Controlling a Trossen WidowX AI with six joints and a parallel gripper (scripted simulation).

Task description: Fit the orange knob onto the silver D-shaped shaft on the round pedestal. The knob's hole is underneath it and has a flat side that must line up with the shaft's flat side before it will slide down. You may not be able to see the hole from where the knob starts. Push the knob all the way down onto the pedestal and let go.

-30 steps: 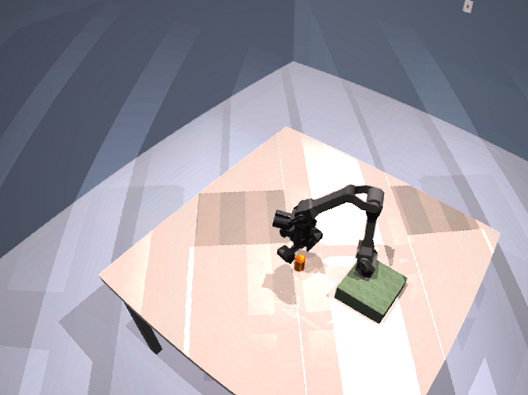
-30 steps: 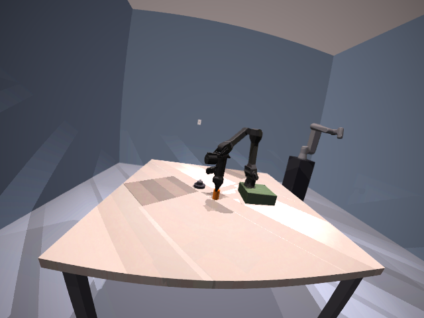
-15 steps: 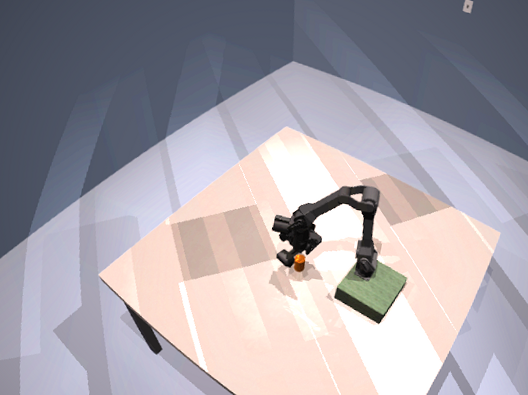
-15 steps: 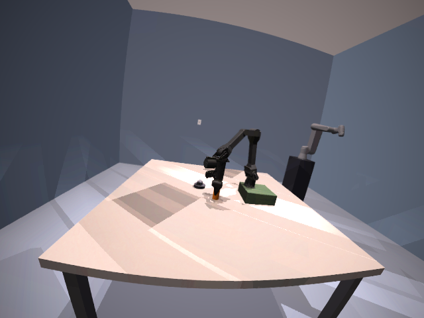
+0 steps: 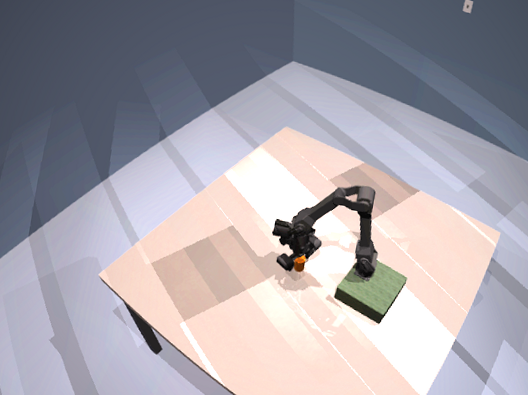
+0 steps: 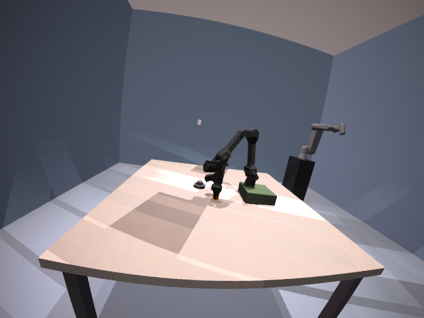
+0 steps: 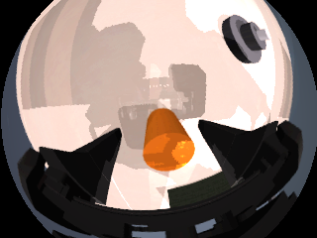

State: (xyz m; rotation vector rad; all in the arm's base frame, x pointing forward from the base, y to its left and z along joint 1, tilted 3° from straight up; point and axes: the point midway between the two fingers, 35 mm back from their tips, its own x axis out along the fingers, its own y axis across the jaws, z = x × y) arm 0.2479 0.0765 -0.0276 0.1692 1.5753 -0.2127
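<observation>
My gripper tip is now 20 mm below the orange knob and 10 mm past it. Also, from my gripper tip: round pedestal 170 mm to the right, 90 mm ahead, 10 mm above.
</observation>
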